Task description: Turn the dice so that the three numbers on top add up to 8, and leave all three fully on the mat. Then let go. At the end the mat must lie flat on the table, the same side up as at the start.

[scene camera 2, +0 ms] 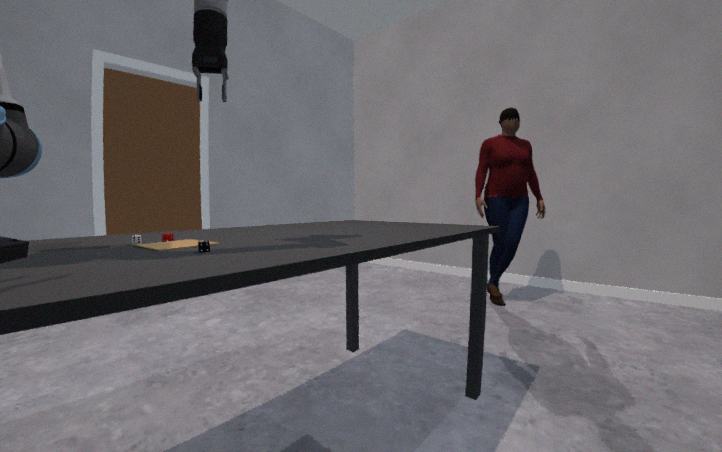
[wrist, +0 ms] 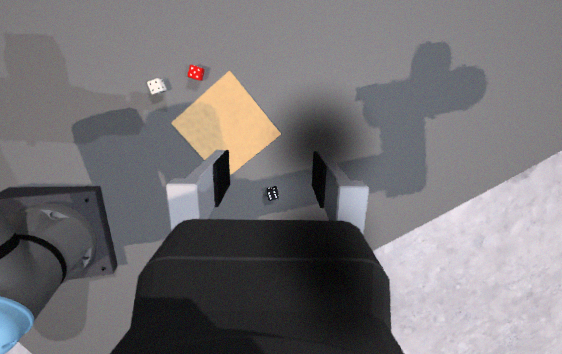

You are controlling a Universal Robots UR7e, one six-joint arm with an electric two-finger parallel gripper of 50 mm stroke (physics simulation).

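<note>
The tan mat lies flat on the table. A white die rests on the table off the mat, four pips on top. A red die rests off the mat, between the white die and the mat's far corner in the wrist view, and seems to show five on top. A black die lies off the mat's near side, seemingly six on top. My gripper is open and empty, high above the table; the black die appears between its fingers from above.
The robot's base stands on the dark table, left of the mat. The table's edge runs diagonally at the lower right of the wrist view. A person in a red top stands beyond the table. Arm shadows cross the tabletop.
</note>
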